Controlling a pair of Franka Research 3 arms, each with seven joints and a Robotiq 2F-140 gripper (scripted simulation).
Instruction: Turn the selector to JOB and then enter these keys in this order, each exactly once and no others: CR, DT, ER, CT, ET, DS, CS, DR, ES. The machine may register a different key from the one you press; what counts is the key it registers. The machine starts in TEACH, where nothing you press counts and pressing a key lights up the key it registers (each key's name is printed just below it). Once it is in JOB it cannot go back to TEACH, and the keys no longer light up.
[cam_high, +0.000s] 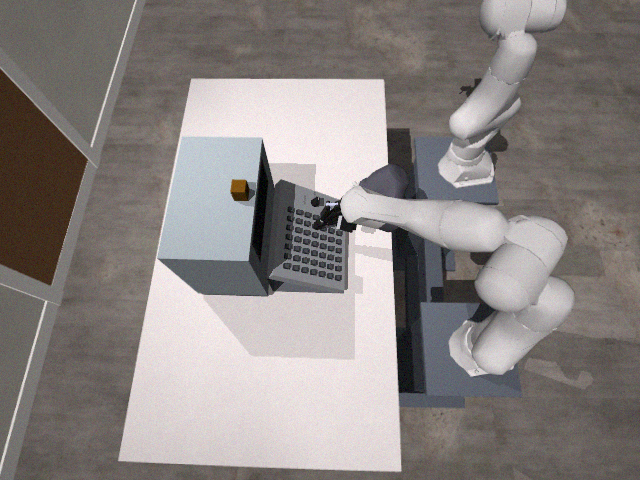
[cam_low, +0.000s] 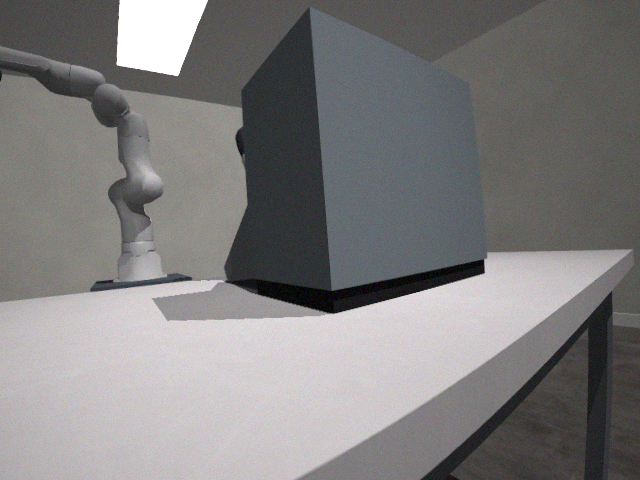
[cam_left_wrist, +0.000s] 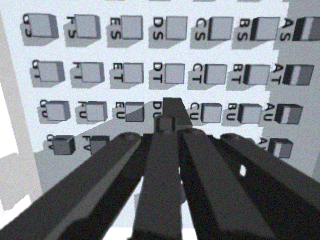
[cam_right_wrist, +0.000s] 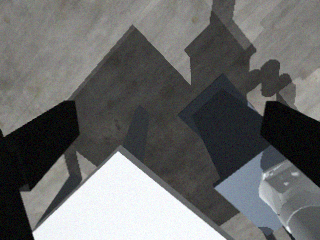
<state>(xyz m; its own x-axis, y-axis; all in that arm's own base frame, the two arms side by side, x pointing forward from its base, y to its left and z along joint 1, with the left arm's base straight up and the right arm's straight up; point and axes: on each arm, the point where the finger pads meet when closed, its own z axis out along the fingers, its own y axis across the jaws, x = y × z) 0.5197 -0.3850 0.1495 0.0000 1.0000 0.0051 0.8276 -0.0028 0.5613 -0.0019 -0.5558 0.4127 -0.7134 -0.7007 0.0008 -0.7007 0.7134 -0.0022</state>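
Observation:
Right now my left hand is 70 mm above the sloped key panel, 50 mm short of it and 20 mm to the right of it. From my left hand the other things lie so: black selector (100 mm to the right, 20 mm below, 20 mm ahead).

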